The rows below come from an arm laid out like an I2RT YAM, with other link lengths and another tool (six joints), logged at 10 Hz.
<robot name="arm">
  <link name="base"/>
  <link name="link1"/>
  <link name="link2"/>
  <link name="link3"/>
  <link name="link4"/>
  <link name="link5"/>
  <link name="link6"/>
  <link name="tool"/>
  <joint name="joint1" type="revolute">
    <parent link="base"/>
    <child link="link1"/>
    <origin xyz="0 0 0.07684" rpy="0 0 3.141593"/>
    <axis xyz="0 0 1"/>
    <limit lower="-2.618" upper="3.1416"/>
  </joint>
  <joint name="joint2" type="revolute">
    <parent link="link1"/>
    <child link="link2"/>
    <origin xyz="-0.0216 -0.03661 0.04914" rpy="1.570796 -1.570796 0"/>
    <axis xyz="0 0 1"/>
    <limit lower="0" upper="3.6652"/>
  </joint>
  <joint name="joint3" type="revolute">
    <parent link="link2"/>
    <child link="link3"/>
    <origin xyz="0 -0.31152 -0.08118" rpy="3.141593 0 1.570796"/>
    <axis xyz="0 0 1"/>
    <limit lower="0" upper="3.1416"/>
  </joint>
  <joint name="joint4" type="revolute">
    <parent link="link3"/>
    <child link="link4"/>
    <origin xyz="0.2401 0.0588 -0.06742"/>
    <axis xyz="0 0 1"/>
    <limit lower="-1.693" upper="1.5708"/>
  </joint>
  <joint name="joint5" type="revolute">
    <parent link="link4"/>
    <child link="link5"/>
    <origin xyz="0.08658 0.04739 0.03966" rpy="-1.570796 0 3.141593"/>
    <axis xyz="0 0 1"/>
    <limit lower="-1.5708" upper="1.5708"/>
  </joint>
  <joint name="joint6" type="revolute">
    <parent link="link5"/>
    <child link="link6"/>
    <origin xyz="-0.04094 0 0.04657" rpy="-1.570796 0 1.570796"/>
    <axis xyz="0 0 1"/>
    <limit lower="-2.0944" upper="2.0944"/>
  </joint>
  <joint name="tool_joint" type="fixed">
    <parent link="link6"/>
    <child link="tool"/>
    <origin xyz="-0.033 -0.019 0.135" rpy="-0.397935 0 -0.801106"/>
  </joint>
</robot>
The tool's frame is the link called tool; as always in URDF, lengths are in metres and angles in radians.
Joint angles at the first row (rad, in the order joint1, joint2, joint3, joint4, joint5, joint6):
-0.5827 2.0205 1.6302 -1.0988 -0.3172 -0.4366
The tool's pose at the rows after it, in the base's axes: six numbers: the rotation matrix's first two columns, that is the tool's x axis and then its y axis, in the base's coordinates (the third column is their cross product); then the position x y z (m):
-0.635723 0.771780 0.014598 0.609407 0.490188 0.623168 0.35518 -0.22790 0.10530
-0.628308 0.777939 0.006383 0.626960 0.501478 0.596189 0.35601 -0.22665 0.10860
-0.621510 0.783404 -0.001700 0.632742 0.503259 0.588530 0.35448 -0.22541 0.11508
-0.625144 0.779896 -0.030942 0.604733 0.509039 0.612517 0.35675 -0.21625 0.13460
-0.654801 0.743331 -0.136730 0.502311 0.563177 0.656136 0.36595 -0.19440 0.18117
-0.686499 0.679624 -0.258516 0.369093 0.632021 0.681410 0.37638 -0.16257 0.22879
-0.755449 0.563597 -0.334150 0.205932 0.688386 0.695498 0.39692 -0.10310 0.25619
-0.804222 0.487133 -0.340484 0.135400 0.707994 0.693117 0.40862 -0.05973 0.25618
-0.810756 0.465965 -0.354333 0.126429 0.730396 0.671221 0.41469 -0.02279 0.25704
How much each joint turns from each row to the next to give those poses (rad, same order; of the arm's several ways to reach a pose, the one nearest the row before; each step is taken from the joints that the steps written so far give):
0.0298 0.0084 0.0191 -0.0153 0.0526 0.0080
0.0190 -0.0012 0.0126 -0.0111 0.0371 0.0263
0.0061 -0.0141 0.0042 -0.0110 0.0129 0.0141
0.0145 -0.0499 -0.0004 -0.0088 -0.0164 0.0111
0.0481 -0.1183 -0.0015 0.0057 -0.0202 0.0000
0.0778 -0.1175 0.0004 0.0191 -0.0069 0.0000
0.1484 -0.0603 0.0026 0.0275 -0.0118 0.0000
0.1137 0.0027 -0.0003 0.0126 0.0114 0.0145
0.1228 0.0000 0.0000 0.0194 0.0790 0.0839

